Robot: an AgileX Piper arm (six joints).
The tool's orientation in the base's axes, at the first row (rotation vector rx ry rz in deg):
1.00, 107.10, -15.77
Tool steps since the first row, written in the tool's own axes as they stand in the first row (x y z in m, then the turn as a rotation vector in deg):
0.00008, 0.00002, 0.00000, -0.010, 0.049, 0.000
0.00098, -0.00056, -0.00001, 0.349, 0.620, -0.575
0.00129, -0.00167, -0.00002, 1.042, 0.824, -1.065
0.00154, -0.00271, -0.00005, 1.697, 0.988, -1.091
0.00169, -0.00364, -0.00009, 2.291, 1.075, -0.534
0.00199, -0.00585, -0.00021, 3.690, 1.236, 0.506
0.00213, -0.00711, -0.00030, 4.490, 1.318, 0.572
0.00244, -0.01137, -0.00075, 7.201, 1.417, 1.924
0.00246, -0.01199, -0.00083, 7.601, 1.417, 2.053
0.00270, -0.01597, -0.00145, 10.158, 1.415, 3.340
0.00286, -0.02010, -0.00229, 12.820, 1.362, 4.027
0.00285, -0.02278, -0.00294, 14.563, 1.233, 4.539
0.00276, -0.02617, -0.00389, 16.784, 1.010, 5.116
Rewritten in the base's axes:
-0.00002, 0.00001, -0.00008, 0.010, 0.049, 0.001
-0.00040, -0.00067, -0.00082, -0.555, 0.672, -0.276
-0.00067, -0.00178, -0.00091, -1.201, 0.880, -0.825
-0.00094, -0.00282, -0.00095, -1.406, 0.962, -1.464
-0.00116, -0.00373, -0.00091, -1.057, 0.861, -2.198
-0.00170, -0.00590, -0.00076, -0.495, 0.635, -3.841
-0.00202, -0.00712, -0.00064, -0.672, 0.601, -4.627
-0.00318, -0.01121, -0.00003, -0.238, 0.087, -7.583
-0.00335, -0.01180, 0.00009, -0.243, 0.011, -7.996
-0.00461, -0.01558, 0.00075, 0.163, -0.569, -10.770
-0.00606, -0.01945, 0.00159, -0.034, -1.093, -13.462
-0.00707, -0.02192, 0.00227, -0.120, -1.540, -15.226
-0.00845, -0.02502, 0.00324, -0.308, -2.152, -17.441

